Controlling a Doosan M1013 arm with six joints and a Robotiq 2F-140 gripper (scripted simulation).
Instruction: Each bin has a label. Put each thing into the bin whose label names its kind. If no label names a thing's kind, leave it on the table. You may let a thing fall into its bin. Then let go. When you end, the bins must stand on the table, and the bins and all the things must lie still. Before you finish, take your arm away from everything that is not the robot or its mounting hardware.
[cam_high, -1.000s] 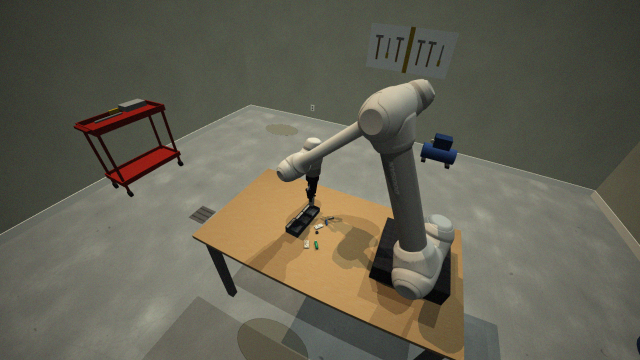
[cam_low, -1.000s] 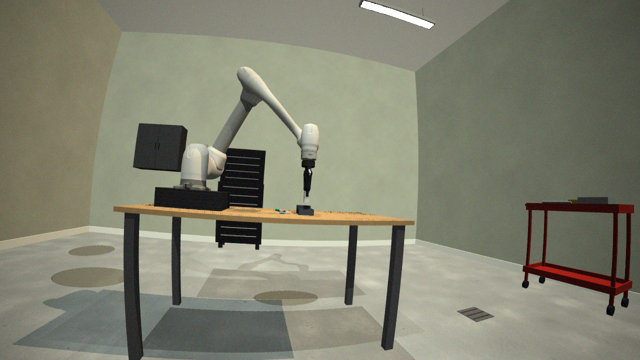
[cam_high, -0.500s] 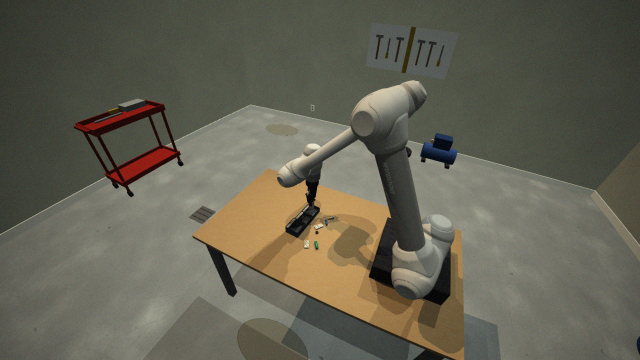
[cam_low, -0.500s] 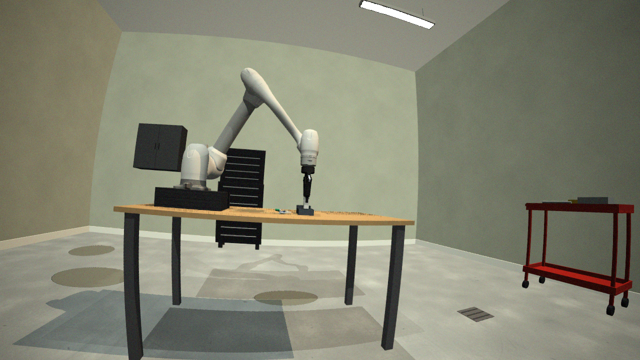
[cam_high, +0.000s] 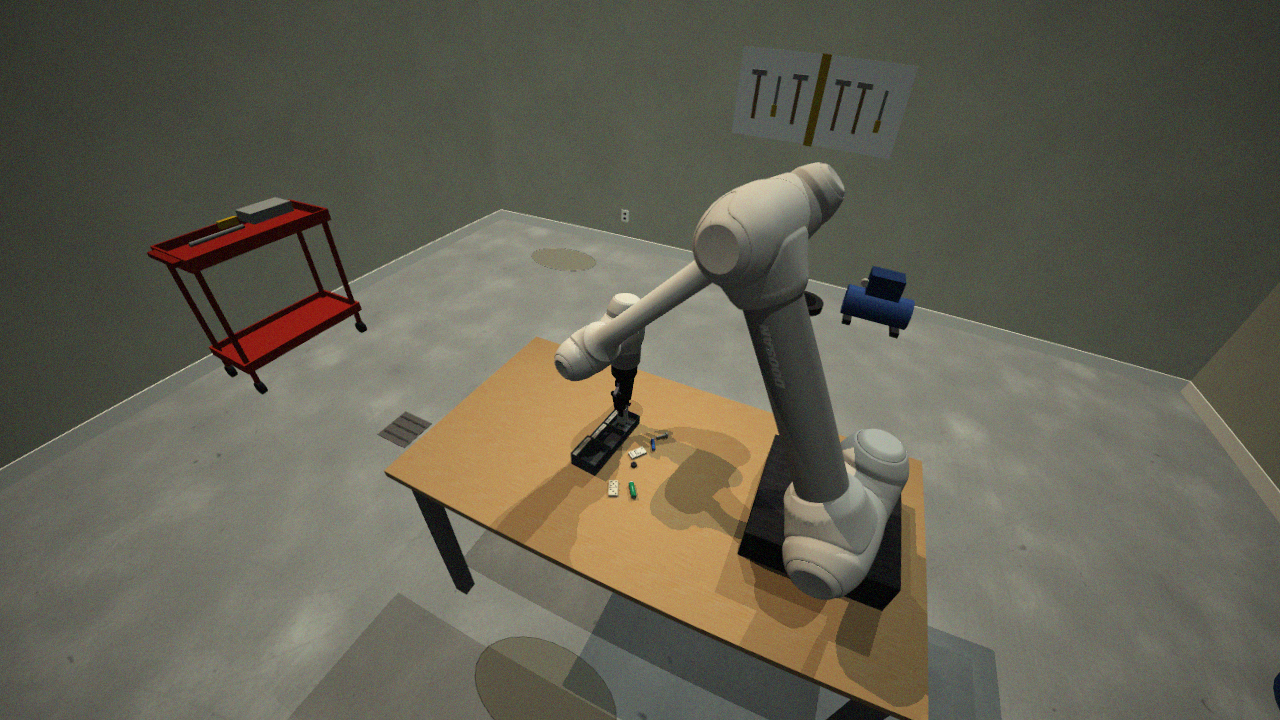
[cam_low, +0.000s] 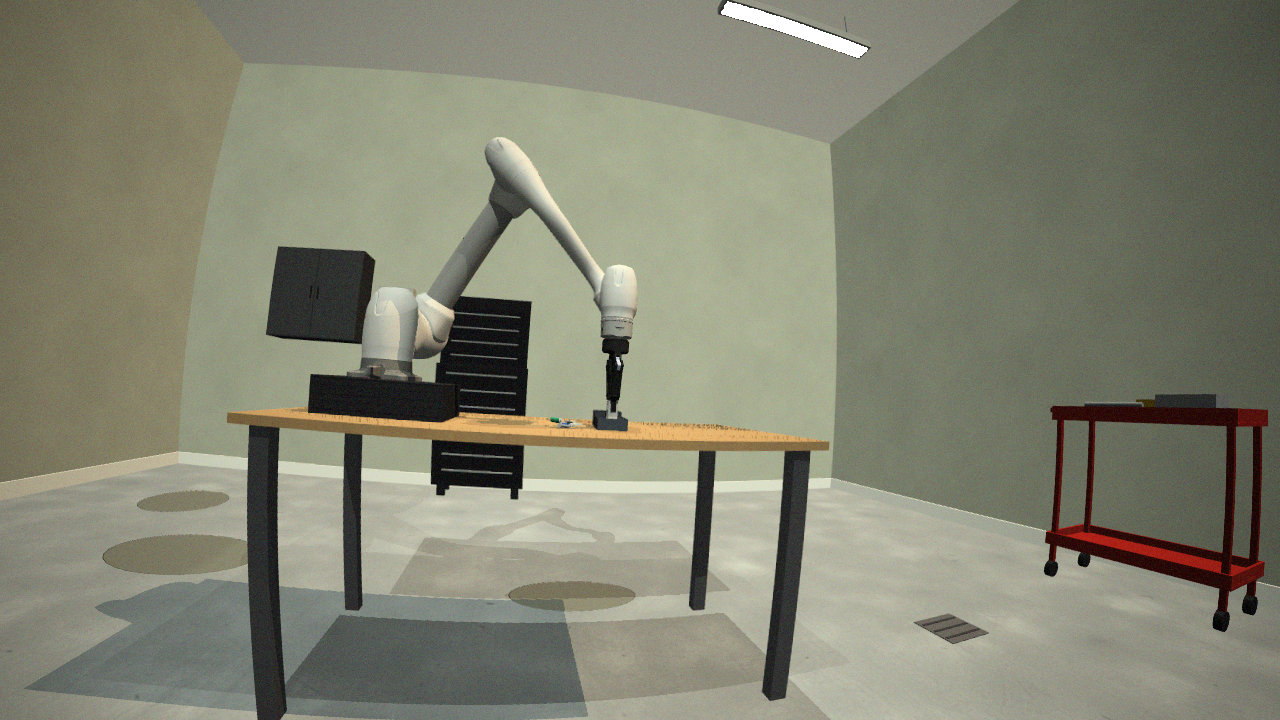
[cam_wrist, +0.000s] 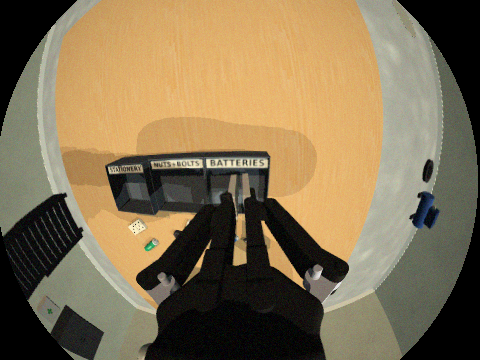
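Now: hand 90 mm to the right of the black bin row and 30 mm above it. Also, from my hand: domino 100 mm behind, 80 mm to the left, 40 mm below; blue battery 120 mm behind, 40 mm below, 20 mm to the left; bolt 140 mm behind, 40 mm below, 30 mm to the right.
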